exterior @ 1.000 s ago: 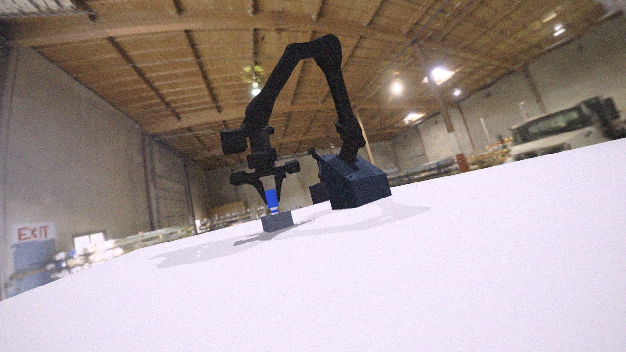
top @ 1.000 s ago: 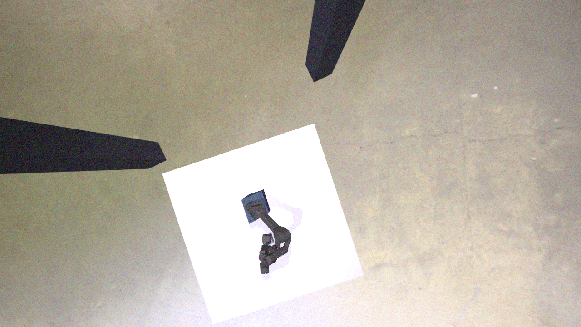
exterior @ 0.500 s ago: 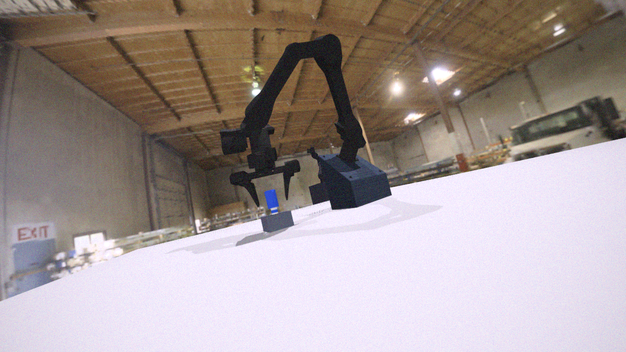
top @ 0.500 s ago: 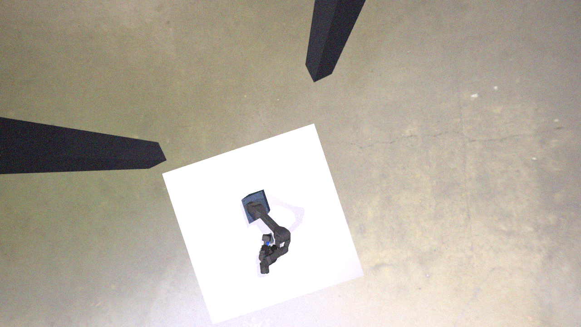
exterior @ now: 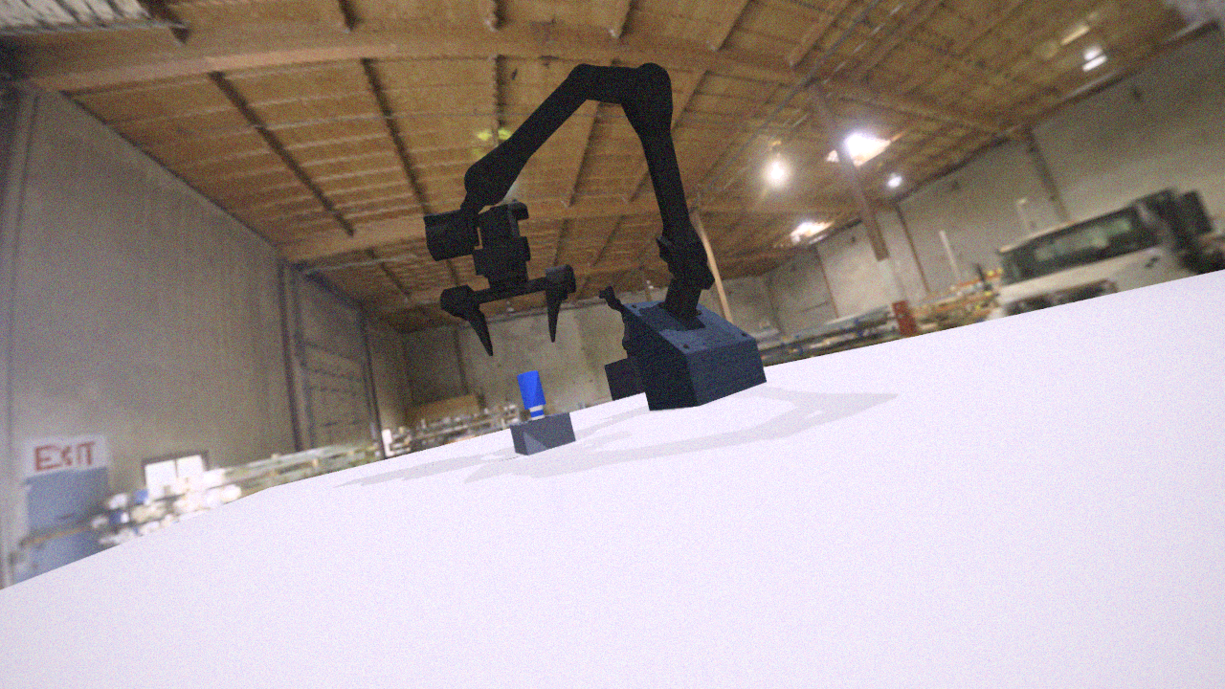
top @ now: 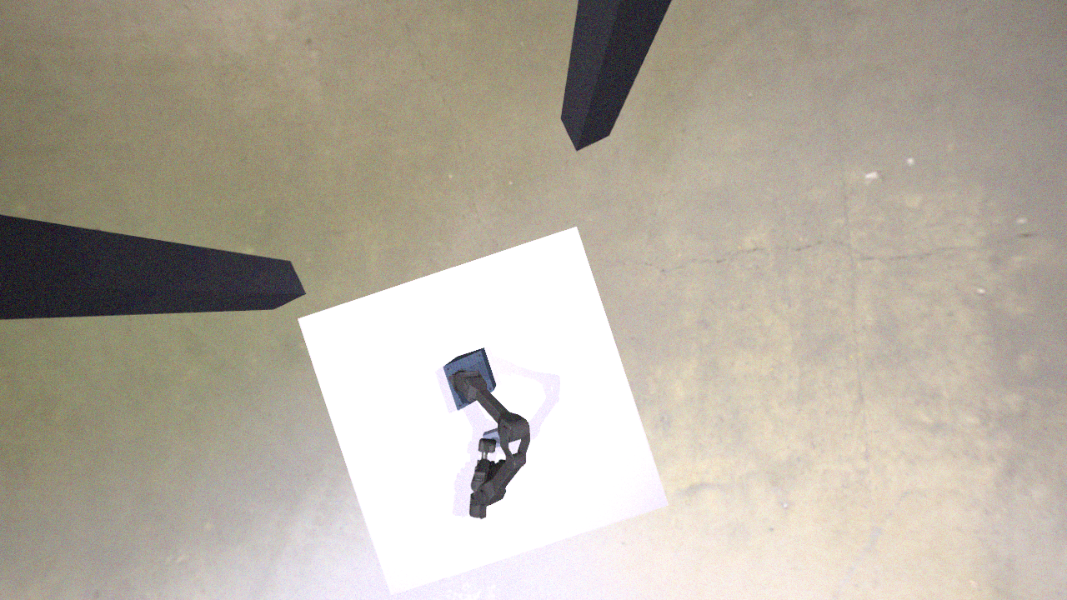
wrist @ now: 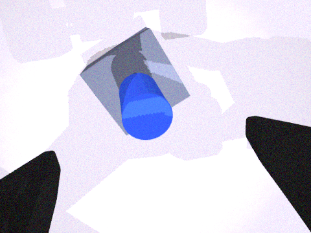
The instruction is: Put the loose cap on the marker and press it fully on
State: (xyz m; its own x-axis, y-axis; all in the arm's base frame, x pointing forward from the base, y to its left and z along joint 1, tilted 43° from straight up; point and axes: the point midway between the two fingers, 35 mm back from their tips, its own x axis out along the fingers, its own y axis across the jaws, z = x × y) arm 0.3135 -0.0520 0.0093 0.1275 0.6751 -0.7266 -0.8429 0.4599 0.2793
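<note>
My gripper tip is 60 mm above the blue cap. Round my gripper tip: grey holder block (120 mm below).
</note>
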